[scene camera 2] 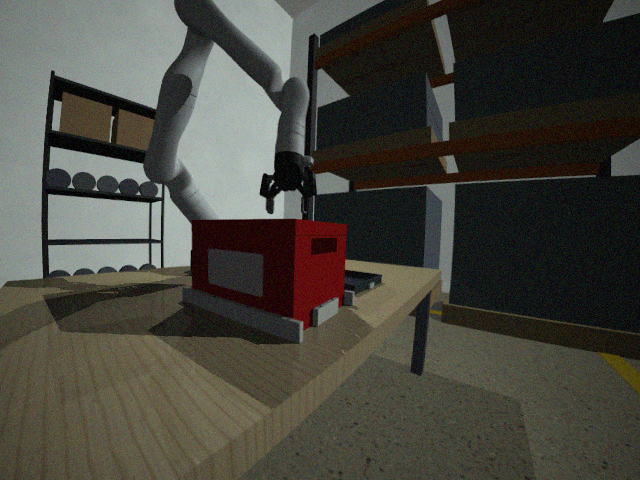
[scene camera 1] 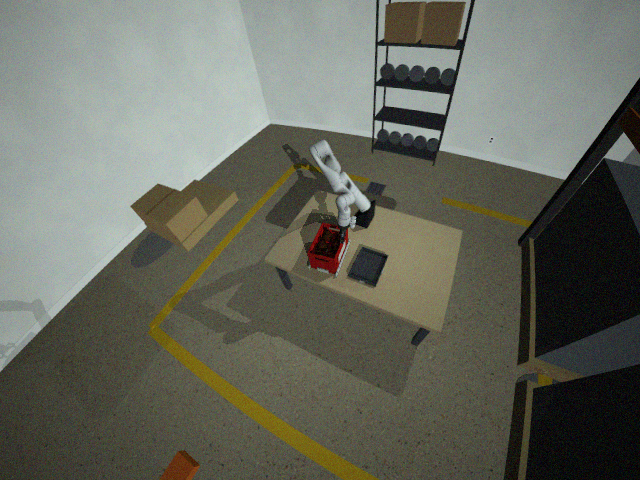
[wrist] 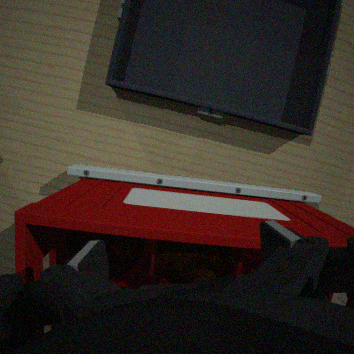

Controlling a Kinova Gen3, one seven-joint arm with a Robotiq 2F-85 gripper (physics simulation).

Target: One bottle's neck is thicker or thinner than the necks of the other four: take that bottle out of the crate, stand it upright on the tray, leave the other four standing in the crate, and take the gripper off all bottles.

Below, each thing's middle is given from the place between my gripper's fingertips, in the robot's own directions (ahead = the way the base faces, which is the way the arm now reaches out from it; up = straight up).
Now: hand 2 cm short of the dark tray (scene camera 1: 367, 268), 20 cm to the right of it and 19 cm above it.
